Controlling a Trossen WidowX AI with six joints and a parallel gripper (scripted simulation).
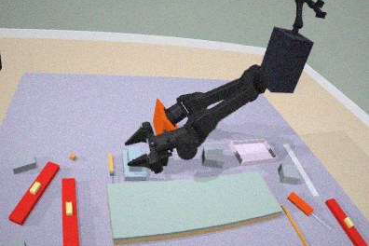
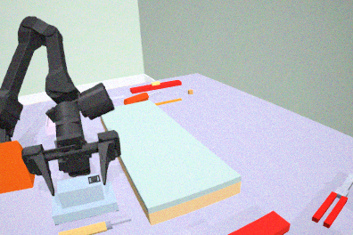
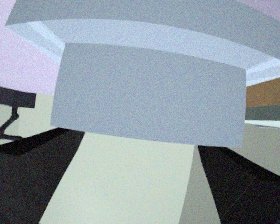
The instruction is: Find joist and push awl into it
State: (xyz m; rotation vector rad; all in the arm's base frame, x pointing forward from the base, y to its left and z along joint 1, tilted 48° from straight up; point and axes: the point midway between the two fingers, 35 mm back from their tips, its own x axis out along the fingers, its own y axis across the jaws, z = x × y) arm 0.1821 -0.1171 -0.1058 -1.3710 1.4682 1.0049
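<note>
Right now the stud finder is 20 mm ahead of my gripper tip, 30 mm to the left of it and 20 mm below it. From my gripper tip the other things lie so: grey block (10 mm behind, 340 mm to the right, 50 mm below); then pale pink tray (20 mm behind, 510 mm to the left, 50 mm below); then awl (20 mm ahead, 50 mm to the right, 50 mm below).
</note>
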